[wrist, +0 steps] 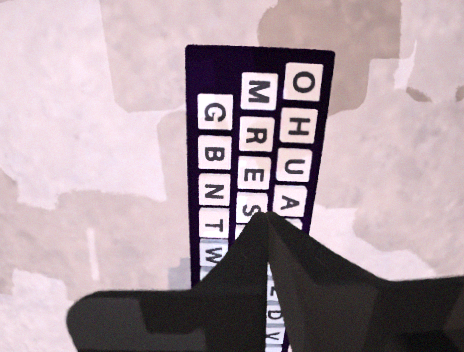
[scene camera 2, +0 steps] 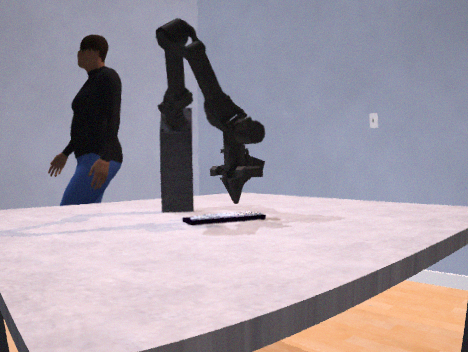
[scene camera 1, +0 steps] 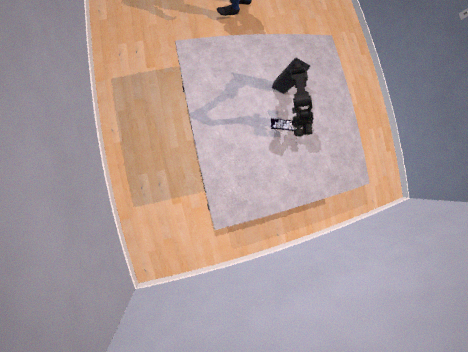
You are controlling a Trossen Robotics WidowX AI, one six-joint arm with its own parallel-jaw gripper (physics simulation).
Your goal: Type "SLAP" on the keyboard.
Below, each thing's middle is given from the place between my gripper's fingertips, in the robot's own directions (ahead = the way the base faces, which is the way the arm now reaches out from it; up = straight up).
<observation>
Right now my hand is 20 mm past the keyboard (scene camera 2: 246,215), 30 mm to the left of it and 40 mm above it.
</observation>
